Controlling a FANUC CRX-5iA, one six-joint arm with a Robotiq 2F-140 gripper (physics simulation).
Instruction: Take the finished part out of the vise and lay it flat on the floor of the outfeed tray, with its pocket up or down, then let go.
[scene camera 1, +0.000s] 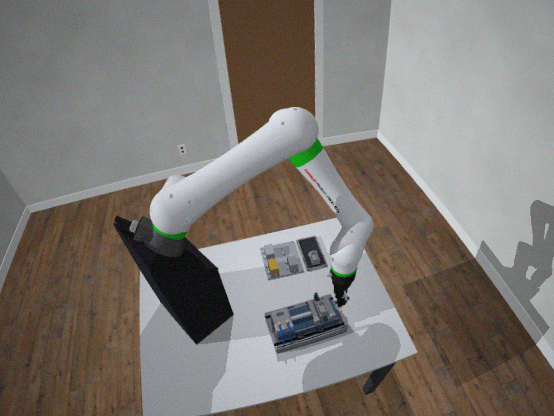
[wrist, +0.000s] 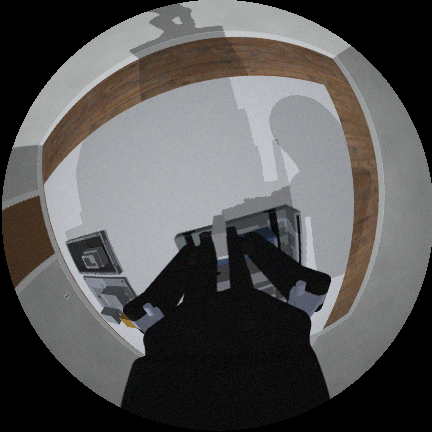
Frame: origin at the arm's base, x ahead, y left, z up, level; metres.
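Seen in the pictures: gripper, fingertip midpoint: (scene camera 1: 337, 307) (wrist: 220, 224); arm's base, link origin: (scene camera 1: 162, 245).
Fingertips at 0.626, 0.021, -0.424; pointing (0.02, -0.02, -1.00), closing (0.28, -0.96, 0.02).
Offsets run from my fingertips to a thing's top centre, as dx, dy, dz.
The vise @[-0.137, -0.070, +0.079] (scene camera 1: 300, 327) (wrist: 288, 220) is a long grey and blue unit on the table. A light grey block shape @[-0.072, -0.044, +0.095] (scene camera 1: 322, 309) shows at its right end in the scene view; I cannot tell whether it is a part or a jaw. My gripper (scene camera 1: 341, 303) (wrist: 220, 224) is shut and empty at the vise's right end; its fingers hide part of the vise in the wrist view. The dark outfeed tray (scene camera 1: 306, 245) (wrist: 111, 261) lies behind the vise. A grey block @[-0.102, +0.267, +0.021] (scene camera 1: 314, 257) (wrist: 97, 253) with its pocket up lies in the tray.
A light grey plate @[-0.258, +0.267, -0.012] (scene camera 1: 285, 274) (wrist: 90, 283) beside the tray bears several grey blocks and a yellow block @[-0.290, +0.209, +0.024] (scene camera 1: 273, 266) (wrist: 128, 321). Blue hoses (scene camera 1: 290, 332) rise at the vise's left end. The black robot pedestal (scene camera 1: 190, 295) stands at the left of the table.
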